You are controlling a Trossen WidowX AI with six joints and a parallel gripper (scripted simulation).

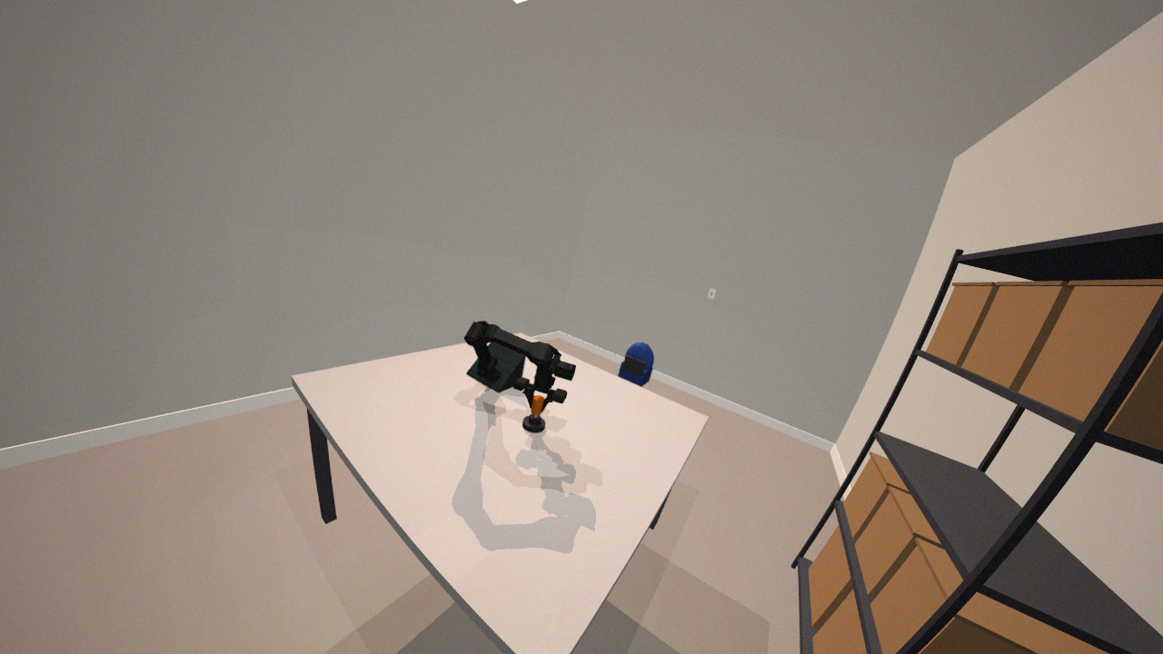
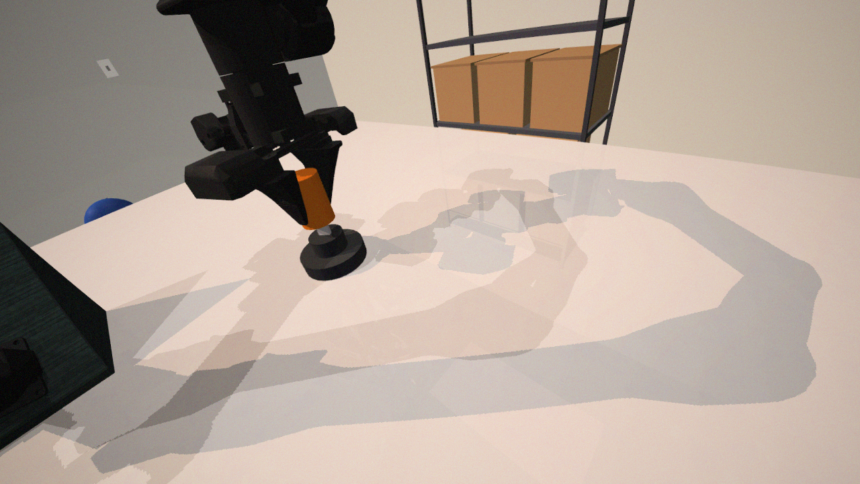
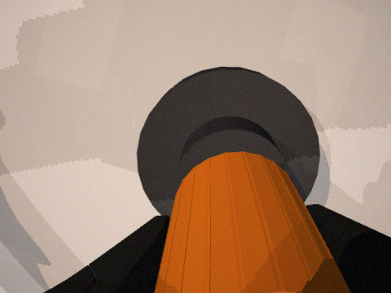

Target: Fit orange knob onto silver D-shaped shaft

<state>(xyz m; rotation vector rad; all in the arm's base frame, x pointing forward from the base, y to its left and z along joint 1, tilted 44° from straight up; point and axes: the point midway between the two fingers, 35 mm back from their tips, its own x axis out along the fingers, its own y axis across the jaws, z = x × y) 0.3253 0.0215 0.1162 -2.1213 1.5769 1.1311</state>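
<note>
The orange knob is 30 mm above my gripper tip. Round my gripper tip: round black pedestal (40 mm below).
</note>
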